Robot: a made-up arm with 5 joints. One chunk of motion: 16 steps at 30 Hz.
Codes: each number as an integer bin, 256 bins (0 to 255) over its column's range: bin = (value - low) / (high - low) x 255, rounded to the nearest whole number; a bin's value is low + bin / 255 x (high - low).
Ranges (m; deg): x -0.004..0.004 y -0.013..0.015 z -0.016..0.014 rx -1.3..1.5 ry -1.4..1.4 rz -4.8..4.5
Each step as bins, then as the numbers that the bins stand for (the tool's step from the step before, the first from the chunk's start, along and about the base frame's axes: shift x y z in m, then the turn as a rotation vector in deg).
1 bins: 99 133 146 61 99 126
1 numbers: -0.00089 0.00160 0.00118 -0.630 -0.313 -0.205
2 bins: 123 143 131 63 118 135
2 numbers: -0.00014 0.00270 -0.00059 -0.608 -0.104 0.124
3 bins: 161 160 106 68 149 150
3 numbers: 0.00105 0.00457 -0.00353 -0.553 0.236 0.671
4 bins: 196 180 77 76 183 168
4 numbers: 0.00215 0.00676 -0.00694 -0.465 0.609 1.327
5 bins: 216 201 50 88 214 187
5 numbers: 0.00278 0.00907 -0.01012 -0.334 0.950 2.020
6 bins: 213 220 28 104 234 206
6 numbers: 0.00268 0.01116 -0.01271 -0.158 1.169 2.713
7 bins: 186 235 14 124 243 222
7 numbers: 0.00184 0.01280 -0.01435 0.062 1.268 3.296
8 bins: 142 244 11 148 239 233
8 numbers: 0.00045 0.01379 -0.01471 0.325 1.224 3.698
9 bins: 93 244 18 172 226 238
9 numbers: -0.00108 0.01379 -0.01388 0.589 1.082 3.880
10 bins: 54 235 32 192 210 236
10 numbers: -0.00231 0.01280 -0.01224 0.808 0.906 3.807
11 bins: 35 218 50 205 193 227
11 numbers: -0.00290 0.01094 -0.01012 0.951 0.719 3.479
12 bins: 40 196 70 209 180 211
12 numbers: -0.00275 0.00852 -0.00776 0.995 0.576 2.895
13 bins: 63 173 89 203 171 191
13 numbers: -0.00202 0.00600 -0.00553 0.929 0.478 2.166
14 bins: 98 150 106 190 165 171
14 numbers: -0.00093 0.00347 -0.00353 0.786 0.412 1.436
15 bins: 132 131 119 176 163 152
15 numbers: 0.00014 0.00138 -0.00200 0.633 0.390 0.744
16 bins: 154 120 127 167 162 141
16 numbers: 0.00083 0.00018 -0.00106 0.534 0.379 0.342
